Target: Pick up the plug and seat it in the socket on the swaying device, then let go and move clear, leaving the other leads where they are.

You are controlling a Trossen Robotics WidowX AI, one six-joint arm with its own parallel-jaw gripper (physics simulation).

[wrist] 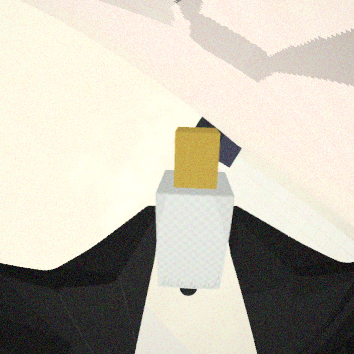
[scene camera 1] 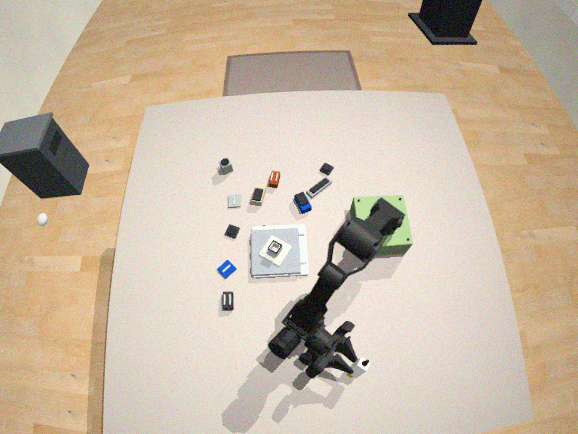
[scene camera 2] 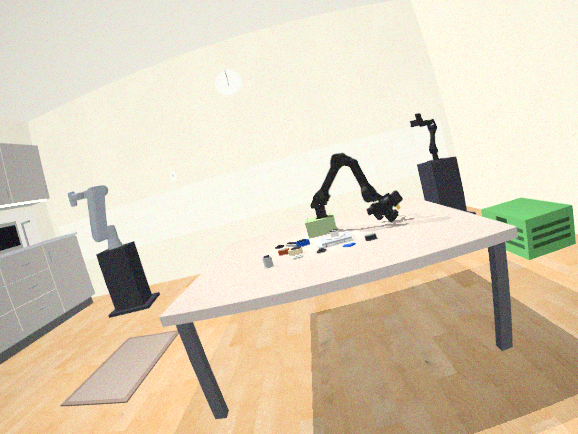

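The plug, a white block with a yellow tip [scene camera 1: 363,365] [wrist: 195,235], is held between the fingertips of my gripper [scene camera 1: 357,366] [wrist: 192,214]. The gripper is shut on it, above the table near the front right in scene camera 1, away from the device. In scene camera 2 the yellow tip [scene camera 2: 398,206] shows beside the dark gripper. The device, a grey-topped slab [scene camera 1: 262,266] on a white base [scene camera 1: 303,250], lies left of the arm. It bears a cream plate [scene camera 1: 282,256] with a dark-rimmed square socket [scene camera 1: 274,247]. The socket's inside is too small to make out.
Small leads and parts lie around the device: a black block [scene camera 1: 228,301], a blue tile [scene camera 1: 226,269], a dark piece [scene camera 1: 232,231], a blue block [scene camera 1: 302,202], a red block [scene camera 1: 274,179] and a grey cylinder [scene camera 1: 226,166]. The arm stands on a green base [scene camera 1: 397,246] [scene camera 2: 321,227].
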